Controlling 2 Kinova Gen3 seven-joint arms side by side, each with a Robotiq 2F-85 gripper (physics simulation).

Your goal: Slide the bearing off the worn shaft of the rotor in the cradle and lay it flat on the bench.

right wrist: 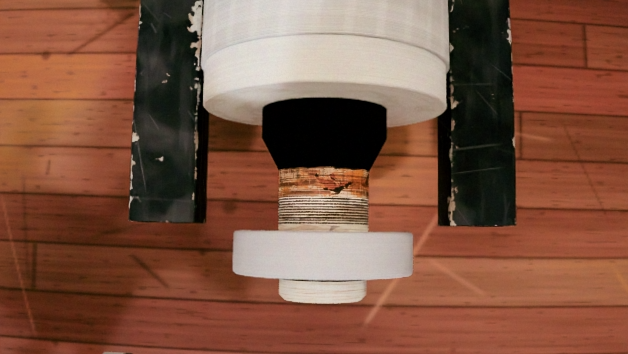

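Frame: origin at the left arm's base, x back, y left, z down, level; centimetres.
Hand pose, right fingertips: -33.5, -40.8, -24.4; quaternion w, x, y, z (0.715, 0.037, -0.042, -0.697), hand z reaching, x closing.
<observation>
Each offset is from my right fingertips to the top centre of the thing, as dx, dy, dz. "*": to the spot under its first point. Level surfaces: height alone.
The rotor's wide white body @[* -9.9, -0.6, +4.7] (pixel 325 60) lies between two dark rails of the cradle @[* -8.7, +6.1, +10.7] (pixel 167 125) in the right wrist view. A black collar @[* -7.9, -0.6, +7.2] (pixel 324 130) narrows down to the worn shaft @[* -4.9, -0.6, +7.9] (pixel 323 212), which has an orange-brown scuffed band and dark fine rings. The bearing @[-3.4, -0.6, +6.1] (pixel 322 255), a pale grey ring seen edge-on, sits around the shaft near its free end. A short pale shaft end sticks out beyond it. The bearing is clear of the collar and beyond the rail ends. Neither gripper can be made out in this view.
The reddish plank bench @[dz +21.6] (pixel 560 310) lies below the rotor and cradle. The right-hand cradle rail @[* -8.7, -7.5, +10.7] (pixel 482 125) ends level with the left one, short of the bearing. A small grey edge (pixel 117 353) of something unclear shows at the bottom left.
</observation>
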